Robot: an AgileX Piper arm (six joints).
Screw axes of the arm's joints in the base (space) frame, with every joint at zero. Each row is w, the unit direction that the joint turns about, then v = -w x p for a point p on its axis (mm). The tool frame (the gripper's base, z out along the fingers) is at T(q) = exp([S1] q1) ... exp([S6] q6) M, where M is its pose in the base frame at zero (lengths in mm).
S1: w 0 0 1 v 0 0 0
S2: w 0 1 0 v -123 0 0
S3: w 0 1 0 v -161.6 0 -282.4
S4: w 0.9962 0 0.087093 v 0 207.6 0
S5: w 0 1 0 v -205.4 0 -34.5
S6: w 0.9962 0 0.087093 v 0 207.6 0
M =
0.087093 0 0.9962 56.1
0 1 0 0
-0.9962 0 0.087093 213.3
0 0 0 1
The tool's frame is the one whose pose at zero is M.
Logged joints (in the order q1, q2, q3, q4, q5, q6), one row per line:
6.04 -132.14 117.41 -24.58 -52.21 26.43
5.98 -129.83 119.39 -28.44 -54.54 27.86
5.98 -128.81 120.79 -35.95 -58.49 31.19
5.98 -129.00 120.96 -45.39 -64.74 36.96
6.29 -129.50 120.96 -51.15 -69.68 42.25
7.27 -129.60 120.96 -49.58 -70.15 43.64
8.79 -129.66 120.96 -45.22 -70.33 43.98
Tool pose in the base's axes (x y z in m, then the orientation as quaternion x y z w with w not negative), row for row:
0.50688 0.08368 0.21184 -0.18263 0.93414 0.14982 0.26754
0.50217 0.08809 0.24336 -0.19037 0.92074 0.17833 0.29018
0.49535 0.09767 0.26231 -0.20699 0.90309 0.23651 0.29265
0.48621 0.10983 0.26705 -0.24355 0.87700 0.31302 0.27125
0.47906 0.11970 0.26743 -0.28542 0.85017 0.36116 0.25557
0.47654 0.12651 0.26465 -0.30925 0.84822 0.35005 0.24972
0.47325 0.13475 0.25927 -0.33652 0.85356 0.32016 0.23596
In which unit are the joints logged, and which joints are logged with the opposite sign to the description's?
The joints are logged in degrees. Opposite sign: q2, q3, q4, q5, q6.
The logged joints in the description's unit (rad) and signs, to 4 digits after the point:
0.1054 2.3063 -2.0492 0.4290 0.9112 -0.4613
0.1044 2.2660 -2.0837 0.4964 0.9519 -0.4862
0.1044 2.2482 -2.1082 0.6274 1.0208 -0.5444
0.1044 2.2515 -2.1112 0.7922 1.1299 -0.6451
0.1098 2.2602 -2.1112 0.8927 1.2161 -0.7374
0.1269 2.2619 -2.1112 0.8653 1.2243 -0.7617
0.1534 2.2630 -2.1112 0.7892 1.2275 -0.7676

